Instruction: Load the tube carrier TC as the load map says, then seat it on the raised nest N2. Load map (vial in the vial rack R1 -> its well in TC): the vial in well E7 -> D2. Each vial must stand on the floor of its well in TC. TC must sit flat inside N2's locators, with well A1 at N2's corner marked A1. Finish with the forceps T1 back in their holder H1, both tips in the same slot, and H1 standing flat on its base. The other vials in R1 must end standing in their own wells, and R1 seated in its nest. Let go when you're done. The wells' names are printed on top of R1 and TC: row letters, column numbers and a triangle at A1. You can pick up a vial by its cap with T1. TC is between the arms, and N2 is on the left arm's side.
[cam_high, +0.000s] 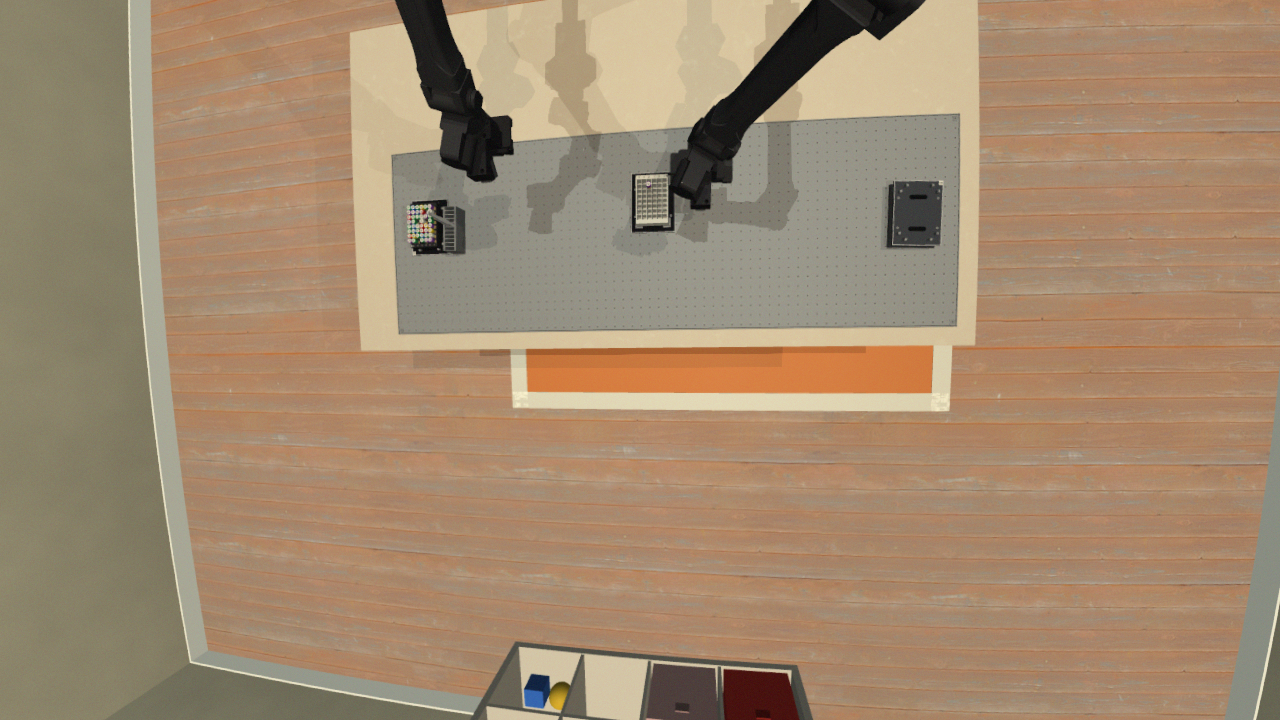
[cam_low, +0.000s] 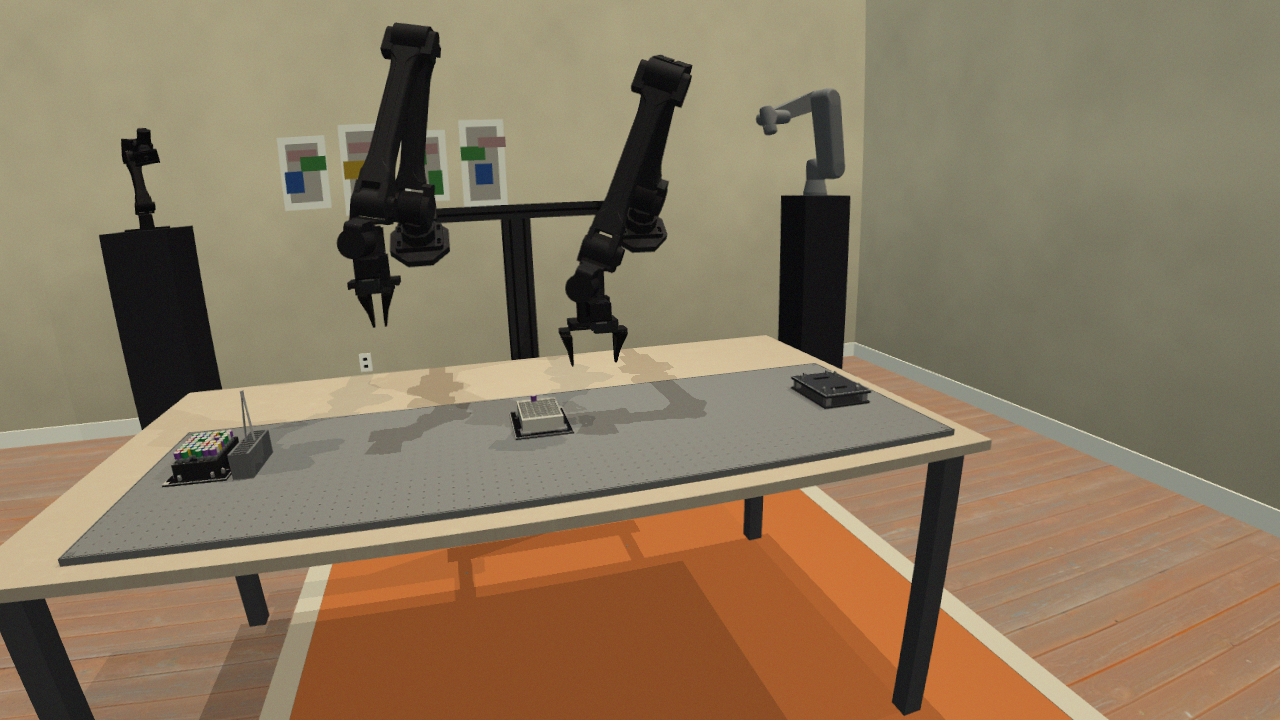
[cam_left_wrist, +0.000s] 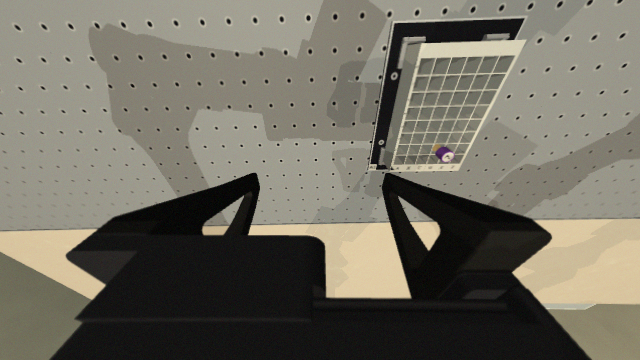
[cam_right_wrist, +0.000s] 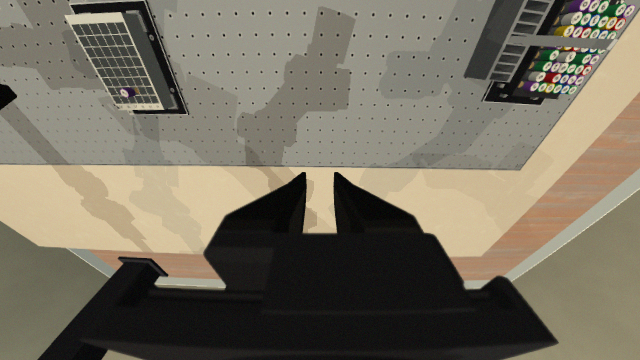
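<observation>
Right now my left hand is 20 mm short of the white tube carrier TC, 130 mm to the left of it and 100 mm above it. The rest, counted from my left hand: grey holder H1: 80 mm ahead, 710 mm to the right, 110 mm below; then black raised nest N2: 70 mm ahead, 550 mm to the left, 100 mm below.
</observation>
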